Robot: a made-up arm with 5 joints.
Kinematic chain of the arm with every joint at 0, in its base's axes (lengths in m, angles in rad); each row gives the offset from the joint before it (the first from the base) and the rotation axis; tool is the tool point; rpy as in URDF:
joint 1: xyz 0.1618 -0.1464 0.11 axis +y
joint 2: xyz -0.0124 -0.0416 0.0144 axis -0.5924 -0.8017 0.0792
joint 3: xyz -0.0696 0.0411 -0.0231 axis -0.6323 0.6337 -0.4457
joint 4: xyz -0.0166 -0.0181 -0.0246 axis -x
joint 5: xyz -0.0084 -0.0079 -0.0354 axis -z
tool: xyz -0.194 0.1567 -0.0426 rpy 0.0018 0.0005 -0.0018
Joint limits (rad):
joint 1: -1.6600..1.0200
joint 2: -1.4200..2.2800
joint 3: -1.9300..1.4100
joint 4: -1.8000..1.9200
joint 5: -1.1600..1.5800
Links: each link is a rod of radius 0.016 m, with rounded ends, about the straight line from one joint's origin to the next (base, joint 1, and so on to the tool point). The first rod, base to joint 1, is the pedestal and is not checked.
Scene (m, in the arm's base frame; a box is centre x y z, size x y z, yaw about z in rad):
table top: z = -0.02
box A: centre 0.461 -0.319 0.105 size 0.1 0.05 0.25 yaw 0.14
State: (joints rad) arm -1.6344 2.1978 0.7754 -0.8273 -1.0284
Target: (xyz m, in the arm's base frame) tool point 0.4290 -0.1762 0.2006
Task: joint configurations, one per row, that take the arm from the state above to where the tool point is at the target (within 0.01 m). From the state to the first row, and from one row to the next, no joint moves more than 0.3 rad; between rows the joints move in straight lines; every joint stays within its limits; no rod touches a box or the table.
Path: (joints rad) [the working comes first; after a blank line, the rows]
Joints at the target: -1.5525 2.2800 0.6604 -1.3525 0.2143
Straight joint move there: touches box A.

1: -1.6600 2.2800 0.5014 -0.8399 -0.7485
2: -1.6600 2.2800 0.5931 -0.9212 -0.4822
3: -1.6600 2.2800 0.6849 -1.0025 -0.2159
4: -1.6600 2.2800 0.7766 -1.0838 0.0504
5: -1.6600 2.2800 0.8683 -1.1651 0.3166
6: -1.5525 2.2800 0.6604 -1.3525 0.2143

